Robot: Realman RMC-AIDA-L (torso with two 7-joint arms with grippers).
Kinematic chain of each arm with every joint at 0, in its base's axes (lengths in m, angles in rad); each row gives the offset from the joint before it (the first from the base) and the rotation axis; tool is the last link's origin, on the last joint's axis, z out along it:
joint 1: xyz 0 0 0.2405 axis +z
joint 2: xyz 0 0 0 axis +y
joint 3: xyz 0 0 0.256 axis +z
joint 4: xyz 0 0 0 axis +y
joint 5: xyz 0 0 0.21 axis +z
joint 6: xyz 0 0 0 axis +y
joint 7: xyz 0 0 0.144 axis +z
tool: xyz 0 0 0
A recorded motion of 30 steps. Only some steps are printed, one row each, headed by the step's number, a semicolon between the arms.
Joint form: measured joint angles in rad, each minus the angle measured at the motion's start. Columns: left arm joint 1, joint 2, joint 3, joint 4, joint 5, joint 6, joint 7; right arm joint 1, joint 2, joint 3, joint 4, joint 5, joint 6, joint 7.
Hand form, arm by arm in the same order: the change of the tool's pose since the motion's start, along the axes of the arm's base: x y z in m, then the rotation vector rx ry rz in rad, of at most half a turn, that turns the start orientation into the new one. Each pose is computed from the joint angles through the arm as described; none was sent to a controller.
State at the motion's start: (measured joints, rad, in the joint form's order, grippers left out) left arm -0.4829 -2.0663 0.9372 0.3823 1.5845 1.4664 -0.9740; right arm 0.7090 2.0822 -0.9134 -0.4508 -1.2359 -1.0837 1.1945
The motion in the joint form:
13: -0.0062 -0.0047 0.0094 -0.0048 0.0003 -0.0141 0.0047; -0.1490 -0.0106 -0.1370 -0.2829 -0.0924 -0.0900 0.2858
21: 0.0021 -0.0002 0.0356 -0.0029 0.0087 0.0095 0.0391; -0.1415 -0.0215 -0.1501 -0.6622 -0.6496 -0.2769 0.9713
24: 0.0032 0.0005 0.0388 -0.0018 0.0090 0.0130 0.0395; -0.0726 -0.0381 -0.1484 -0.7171 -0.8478 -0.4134 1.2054
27: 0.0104 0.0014 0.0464 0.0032 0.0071 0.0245 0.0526; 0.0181 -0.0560 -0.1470 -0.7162 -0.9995 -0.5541 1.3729
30: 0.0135 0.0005 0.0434 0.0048 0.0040 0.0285 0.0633; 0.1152 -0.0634 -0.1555 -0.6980 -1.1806 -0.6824 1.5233
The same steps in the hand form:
13: 0.0014 0.0007 -0.0041 -0.0043 0.0092 -0.0017; -0.0044 -0.0275 0.0195 -0.1362 -0.0012 0.0644
21: 0.0007 -0.0061 -0.0057 -0.0186 0.0285 -0.0504; -0.0310 -0.0442 0.0291 -0.5160 -0.2336 -0.0814
24: 0.0007 -0.0068 -0.0056 -0.0216 0.0288 -0.0542; -0.0382 -0.0471 0.0302 -0.6708 -0.3493 -0.2094
27: 0.0003 -0.0095 -0.0051 -0.0207 0.0303 -0.0708; -0.0464 -0.0487 0.0309 -0.8037 -0.4614 -0.3313
30: 0.0003 -0.0100 -0.0044 -0.0115 0.0282 -0.0772; -0.0513 -0.0494 0.0313 -0.8961 -0.6051 -0.4997

